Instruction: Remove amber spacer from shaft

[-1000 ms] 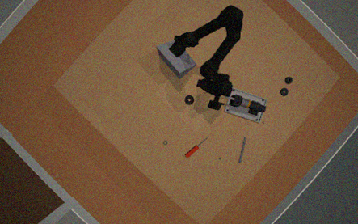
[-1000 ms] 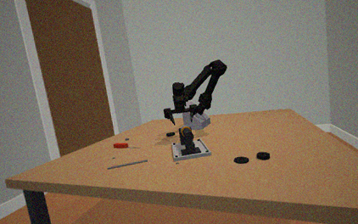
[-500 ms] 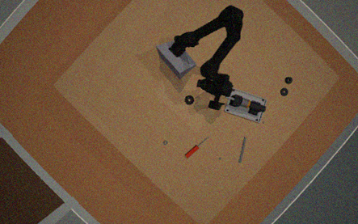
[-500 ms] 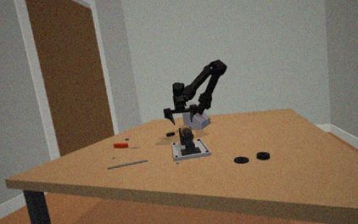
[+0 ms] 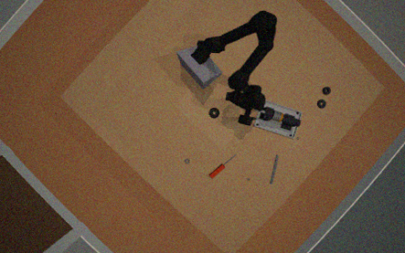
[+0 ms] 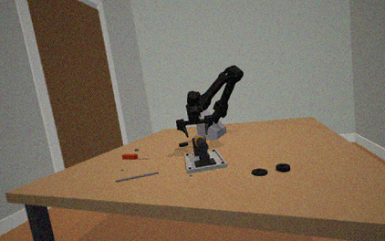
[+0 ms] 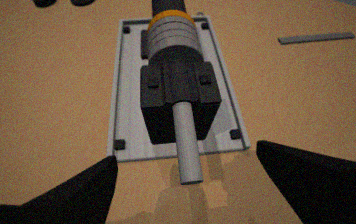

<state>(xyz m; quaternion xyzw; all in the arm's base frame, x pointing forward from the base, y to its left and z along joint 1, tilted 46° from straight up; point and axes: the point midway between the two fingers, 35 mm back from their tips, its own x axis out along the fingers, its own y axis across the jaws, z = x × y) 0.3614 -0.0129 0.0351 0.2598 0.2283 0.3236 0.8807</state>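
The grey shaft lies 80 mm ahead of my gripper tip and 40 mm to the left of it. The rest, counted from my gripper tip: amber spacer (110 mm ahead, 50 mm to the left).
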